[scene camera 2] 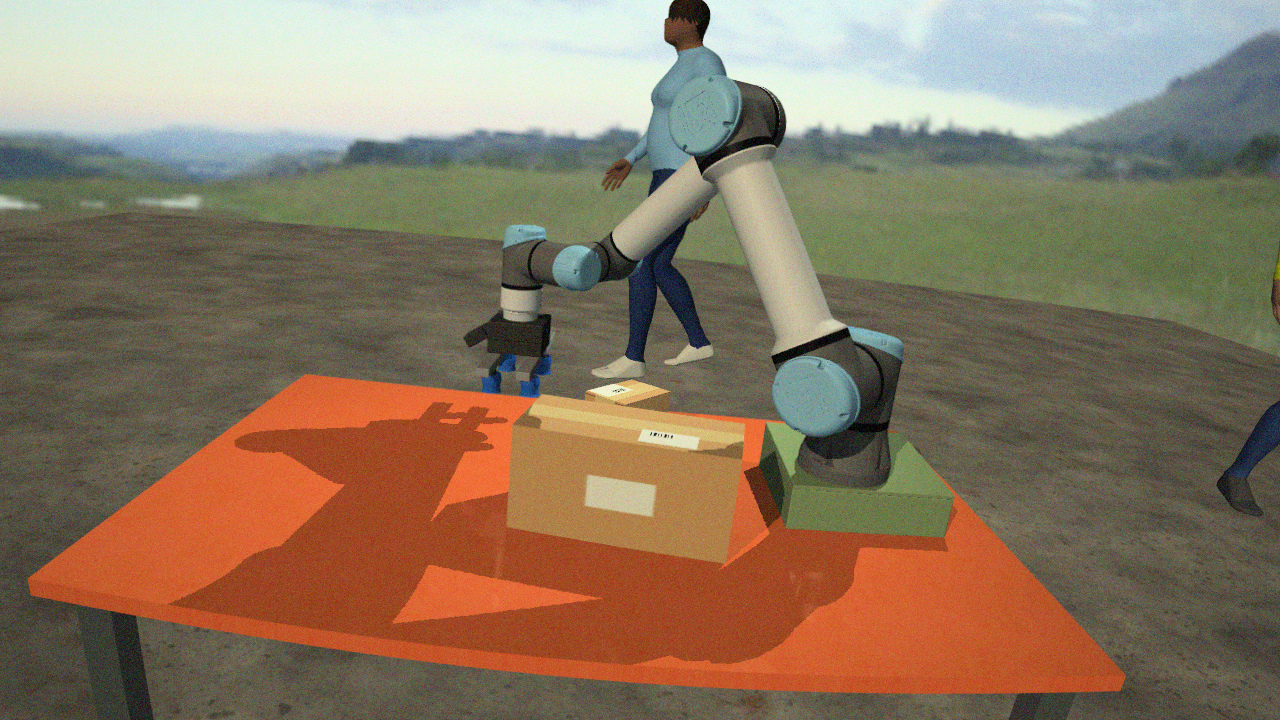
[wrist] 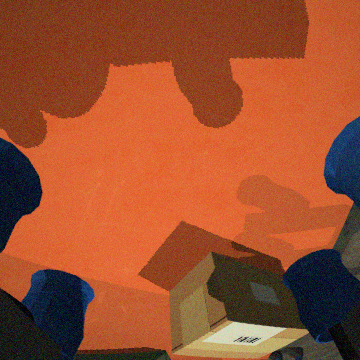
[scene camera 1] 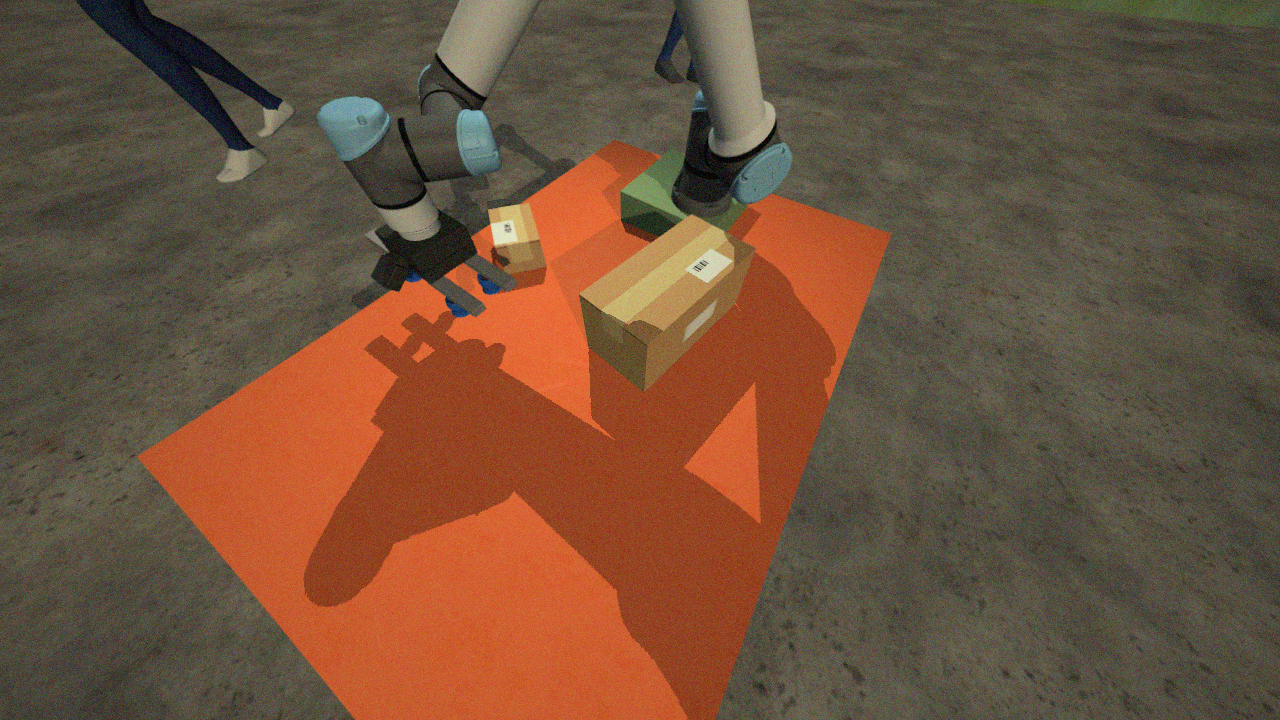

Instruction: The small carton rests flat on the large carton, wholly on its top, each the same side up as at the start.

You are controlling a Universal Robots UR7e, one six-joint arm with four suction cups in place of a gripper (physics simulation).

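Places are measured from the arm's base along level axes (x back, y right, z up), in centimetres.
Pixels of known places: end effector, tool point: (scene camera 2: 517, 381) (wrist: 187, 239) (scene camera 1: 453, 281); arm's base, origin of the base link: (scene camera 2: 842, 467) (scene camera 1: 700, 198).
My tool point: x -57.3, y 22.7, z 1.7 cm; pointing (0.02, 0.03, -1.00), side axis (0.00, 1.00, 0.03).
Observation:
For each thing: its top centre in the pictures, then the offset to it from my tool point. Level surfaces: height alone.
- small carton, middle of its top: (wrist: 246, 344) (scene camera 2: 628, 391) (scene camera 1: 513, 223) dy +6.6, dx +20.8, dz -1.4 cm
- orange table, its level: dz -9.4 cm
- large carton, middle of its top: (scene camera 2: 634, 424) (scene camera 1: 672, 269) dy -35.4, dx +23.0, dz +6.1 cm
The small carton (scene camera 1: 517, 240) (scene camera 2: 628, 394) (wrist: 240, 300) stands on the orange table (scene camera 1: 223, 465) (scene camera 2: 179, 519) (wrist: 150, 150), label side up; in scene camera 2 its lower part is hidden behind the large carton. The large carton (scene camera 1: 666, 286) (scene camera 2: 554, 483) stands on the table, a label on its top, apart from the small one. It does not show in the wrist view. My gripper (scene camera 1: 456, 291) (scene camera 2: 516, 376) points its blue cups down above the table, beside the small carton, left of it in both scene views. Nothing hangs from the cups. In the wrist view the small carton is low, between the two lower cups.
A green block (scene camera 1: 653, 192) (scene camera 2: 868, 514) bears the arm's base, beyond the large carton in scene camera 1 and right of it in scene camera 2. A person (scene camera 2: 675, 107) stands on the ground behind the table. The arm arches above both cartons.

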